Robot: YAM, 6 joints.
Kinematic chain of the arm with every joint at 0, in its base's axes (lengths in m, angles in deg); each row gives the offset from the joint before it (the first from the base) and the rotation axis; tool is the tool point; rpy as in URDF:
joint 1: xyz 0 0 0.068 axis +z
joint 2: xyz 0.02 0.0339 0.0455 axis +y
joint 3: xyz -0.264 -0.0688 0 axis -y
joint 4: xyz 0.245 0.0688 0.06 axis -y
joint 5: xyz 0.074 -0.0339 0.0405 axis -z
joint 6: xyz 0.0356 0 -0.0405 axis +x
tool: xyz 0 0 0 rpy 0 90 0
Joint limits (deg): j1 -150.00..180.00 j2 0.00..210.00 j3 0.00..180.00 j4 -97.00..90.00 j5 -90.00..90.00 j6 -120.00..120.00
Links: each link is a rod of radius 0.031 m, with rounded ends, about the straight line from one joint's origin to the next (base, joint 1, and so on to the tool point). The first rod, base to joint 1, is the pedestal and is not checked.
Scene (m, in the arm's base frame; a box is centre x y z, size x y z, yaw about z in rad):
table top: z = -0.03
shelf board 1: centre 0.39 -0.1 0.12 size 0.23 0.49 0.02 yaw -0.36
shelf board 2: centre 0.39 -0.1 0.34 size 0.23 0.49 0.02 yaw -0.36
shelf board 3: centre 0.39 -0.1 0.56 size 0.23 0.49 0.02 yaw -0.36
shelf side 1: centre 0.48 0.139 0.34 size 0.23 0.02 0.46 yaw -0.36
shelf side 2: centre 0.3 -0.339 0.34 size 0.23 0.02 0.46 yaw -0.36
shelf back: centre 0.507 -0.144 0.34 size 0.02 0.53 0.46 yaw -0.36
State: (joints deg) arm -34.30 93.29 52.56 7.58 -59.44 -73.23
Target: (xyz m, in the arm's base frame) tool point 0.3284 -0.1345 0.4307
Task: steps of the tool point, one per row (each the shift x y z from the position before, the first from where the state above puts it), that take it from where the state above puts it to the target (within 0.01 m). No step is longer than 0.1 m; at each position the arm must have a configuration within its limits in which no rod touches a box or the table.
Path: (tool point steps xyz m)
1: -0.0463 0.0125 0.0091
2: -0.0434 0.0167 -0.0002
3: -0.0389 0.0192 -0.0089
4: 0.0171 0.0014 0.0708
5: 0.0025 0.0143 0.0744
6: -0.0147 0.0248 0.0732
7: 0.0478 -0.0216 0.0108
8: 0.0528 -0.0201 0.0002
9: 0.0558 -0.0171 -0.0110

